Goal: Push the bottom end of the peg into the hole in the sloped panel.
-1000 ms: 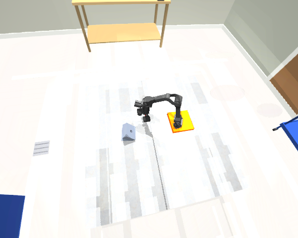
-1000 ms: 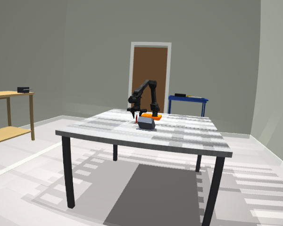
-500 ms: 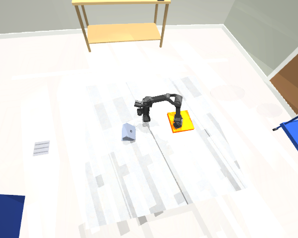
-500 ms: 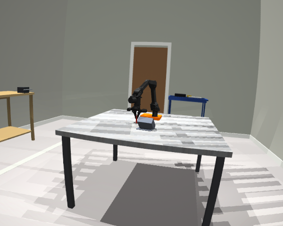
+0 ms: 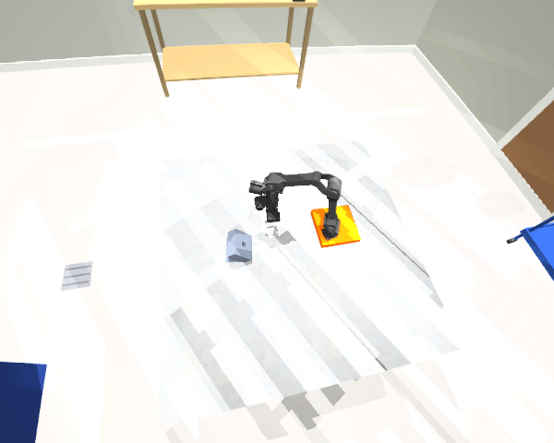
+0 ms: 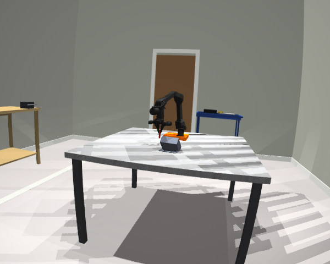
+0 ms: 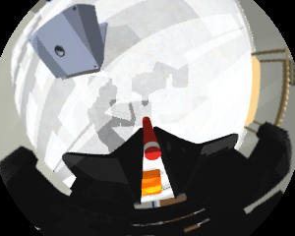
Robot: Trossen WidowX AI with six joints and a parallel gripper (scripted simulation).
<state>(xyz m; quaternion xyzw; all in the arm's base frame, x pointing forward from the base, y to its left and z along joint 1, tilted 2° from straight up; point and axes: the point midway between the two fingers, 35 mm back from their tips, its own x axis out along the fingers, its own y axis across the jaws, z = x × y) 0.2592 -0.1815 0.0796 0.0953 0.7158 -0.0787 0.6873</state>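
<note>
The sloped panel is 200 mm ahead of my gripper tip, 100 mm to the left of it and 40 mm below it. The rest, counted from my gripper tip: red peg: 20 mm above.
</note>
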